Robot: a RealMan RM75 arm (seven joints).
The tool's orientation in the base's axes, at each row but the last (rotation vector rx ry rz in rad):
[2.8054 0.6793 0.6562]
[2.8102 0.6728 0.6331]
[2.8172 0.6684 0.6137]
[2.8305 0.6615 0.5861]
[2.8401 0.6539 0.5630]
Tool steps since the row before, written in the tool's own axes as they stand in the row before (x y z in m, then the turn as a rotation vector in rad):
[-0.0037 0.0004 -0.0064 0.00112 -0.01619 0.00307]
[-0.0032 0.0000 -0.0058 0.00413 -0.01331 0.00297]
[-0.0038 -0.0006 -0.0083 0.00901 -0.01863 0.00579]
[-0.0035 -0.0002 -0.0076 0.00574 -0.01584 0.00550]
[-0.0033 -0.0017 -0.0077 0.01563 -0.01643 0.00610]
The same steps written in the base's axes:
[-0.0057 -0.0016 0.0044 -0.00404 0.01455 -0.00670]
[-0.0052 -0.0011 0.0040 -0.00053 0.01342 -0.00475]
[-0.0069 -0.0006 0.0060 0.00259 0.02016 -0.00698]
[-0.0061 -0.0008 0.0057 0.00086 0.01622 -0.00710]
[-0.0065 0.0007 0.0055 0.00910 0.02115 -0.00461]

